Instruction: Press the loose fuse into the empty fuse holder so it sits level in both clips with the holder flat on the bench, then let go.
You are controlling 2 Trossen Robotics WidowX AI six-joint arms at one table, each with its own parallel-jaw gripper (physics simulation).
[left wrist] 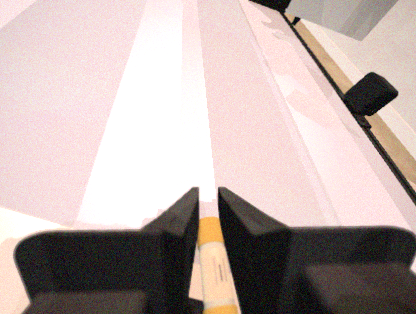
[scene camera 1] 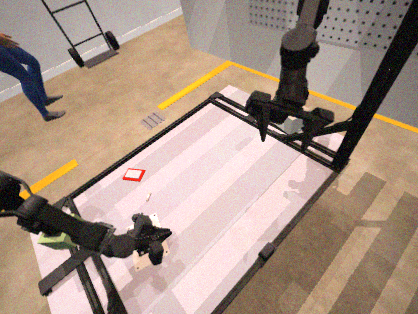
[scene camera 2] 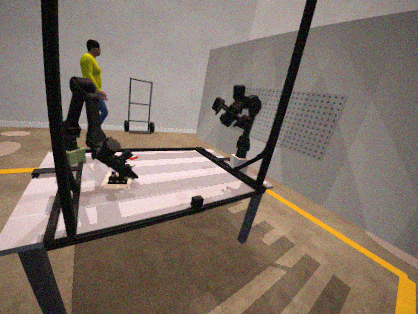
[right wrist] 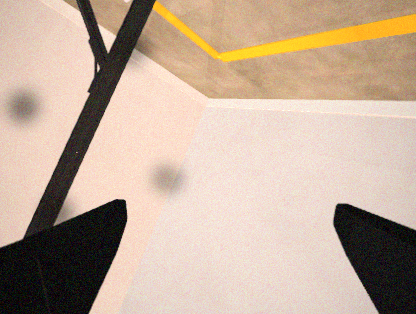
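Pixels of known places: left gripper, fingertip midpoint: [left wrist: 208,193] [scene camera 1: 171,231] [scene camera 2: 138,177]; right gripper, fingertip midpoint: [scene camera 1: 283,146] [scene camera 2: 224,119] [right wrist: 230,211]; left arm's base at its link origin: [scene camera 2: 69,148]; right arm's base at its link origin: [scene camera 2: 240,156].
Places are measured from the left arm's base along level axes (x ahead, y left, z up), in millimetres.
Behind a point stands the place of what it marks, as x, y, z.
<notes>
The fuse [left wrist: 216,267] @(384, -43, -47), cream with orange end caps, is between the fingers of my left gripper [scene camera 1: 164,233] @(413, -18, -57) [scene camera 2: 134,175] @(413, -18, -57) [left wrist: 208,193] @(413, -18, -57), which is shut on it. The fuse holder is a pale board [scene camera 1: 142,262] @(314, -108, -86) [scene camera 2: 118,186] @(355, -88, -86) with dark parts on top. It lies on the bench at the lower left in scene camera 1, directly under and beside my left gripper. The gripper covers much of the board and its clips, so whether the fuse touches the clips is hidden. My right gripper [scene camera 1: 284,144] @(769, 27, 290) [scene camera 2: 222,112] @(769, 27, 290) [right wrist: 230,211] @(769, 27, 290) is open and empty, raised near the bench's far right end.
A red-edged card [scene camera 1: 132,179] @(194, 235, -82) [scene camera 2: 133,158] @(233, 239, -82) and a small pale piece [scene camera 1: 148,196] @(290, 141, -80) lie behind the holder. A green block [scene camera 1: 56,241] @(25, -48, -1) [scene camera 2: 76,156] @(50, -10, -30) is at the left arm's base. A black frame [scene camera 1: 142,144] @(206, 434, -69) borders the bench, with a black block [scene camera 1: 267,250] @(731, -101, -33) [scene camera 2: 197,201] @(732, -113, -43) on its front bar.
</notes>
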